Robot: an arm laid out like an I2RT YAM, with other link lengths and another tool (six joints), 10 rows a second.
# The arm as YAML. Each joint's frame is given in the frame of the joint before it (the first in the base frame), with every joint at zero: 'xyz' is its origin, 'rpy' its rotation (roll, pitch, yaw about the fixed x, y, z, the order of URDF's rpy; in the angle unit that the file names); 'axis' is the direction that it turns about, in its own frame. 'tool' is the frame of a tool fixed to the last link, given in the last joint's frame.
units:
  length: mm
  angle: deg
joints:
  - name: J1
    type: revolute
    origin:
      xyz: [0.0, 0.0, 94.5]
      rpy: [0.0, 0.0, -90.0]
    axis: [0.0, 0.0, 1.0]
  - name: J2
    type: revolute
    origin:
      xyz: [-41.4, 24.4, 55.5]
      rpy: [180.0, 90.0, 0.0]
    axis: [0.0, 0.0, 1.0]
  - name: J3
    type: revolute
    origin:
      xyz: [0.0, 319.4, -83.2]
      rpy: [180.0, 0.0, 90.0]
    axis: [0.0, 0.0, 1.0]
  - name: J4
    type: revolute
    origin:
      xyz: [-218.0, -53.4, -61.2]
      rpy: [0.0, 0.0, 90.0]
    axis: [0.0, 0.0, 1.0]
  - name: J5
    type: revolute
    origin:
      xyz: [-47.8, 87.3, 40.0]
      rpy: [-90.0, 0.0, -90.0]
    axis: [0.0, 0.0, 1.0]
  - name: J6
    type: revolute
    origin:
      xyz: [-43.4, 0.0, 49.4]
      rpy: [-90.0, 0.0, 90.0]
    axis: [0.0, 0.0, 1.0]
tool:
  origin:
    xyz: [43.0, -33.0, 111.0]
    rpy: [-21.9, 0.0, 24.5]
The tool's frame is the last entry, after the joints.
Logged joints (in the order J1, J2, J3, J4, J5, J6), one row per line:
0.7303 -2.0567 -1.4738 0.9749 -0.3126 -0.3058
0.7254 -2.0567 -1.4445 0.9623 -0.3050 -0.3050
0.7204 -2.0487 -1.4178 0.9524 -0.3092 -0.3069
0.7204 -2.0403 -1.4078 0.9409 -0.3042 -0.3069
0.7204 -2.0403 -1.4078 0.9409 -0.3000 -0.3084
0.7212 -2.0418 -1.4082 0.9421 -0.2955 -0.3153
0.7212 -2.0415 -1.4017 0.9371 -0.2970 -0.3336
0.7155 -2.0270 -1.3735 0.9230 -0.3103 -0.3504
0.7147 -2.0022 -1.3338 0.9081 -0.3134 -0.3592
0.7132 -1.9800 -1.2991 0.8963 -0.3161 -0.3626
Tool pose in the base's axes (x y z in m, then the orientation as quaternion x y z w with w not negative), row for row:
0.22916 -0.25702 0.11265 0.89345 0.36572 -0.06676 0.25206
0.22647 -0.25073 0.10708 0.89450 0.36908 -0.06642 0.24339
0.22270 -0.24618 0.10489 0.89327 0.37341 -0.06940 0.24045
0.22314 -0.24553 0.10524 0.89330 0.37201 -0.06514 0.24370
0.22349 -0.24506 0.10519 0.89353 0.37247 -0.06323 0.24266
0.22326 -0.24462 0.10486 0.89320 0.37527 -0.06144 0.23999
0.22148 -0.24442 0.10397 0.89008 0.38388 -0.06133 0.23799
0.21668 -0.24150 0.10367 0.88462 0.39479 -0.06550 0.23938
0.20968 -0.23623 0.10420 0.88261 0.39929 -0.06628 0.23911
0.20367 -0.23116 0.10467 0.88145 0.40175 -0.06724 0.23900
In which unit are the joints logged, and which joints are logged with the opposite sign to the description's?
The joints are logged in radians. Opposite sign: J1, J2, J3, J4, J5.
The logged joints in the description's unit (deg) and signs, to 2 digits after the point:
-41.84 117.84 84.44 -55.86 17.91 -17.52
-41.56 117.84 82.76 -55.14 17.48 -17.48
-41.28 117.38 81.23 -54.57 17.72 -17.58
-41.28 116.90 80.66 -53.91 17.43 -17.58
-41.28 116.90 80.66 -53.91 17.19 -17.67
-41.32 116.99 80.68 -53.98 16.93 -18.07
-41.32 116.97 80.31 -53.69 17.02 -19.11
-41.00 116.14 78.70 -52.88 17.78 -20.08
-40.95 114.72 76.42 -52.03 17.96 -20.58
-40.86 113.45 74.43 -51.35 18.11 -20.78

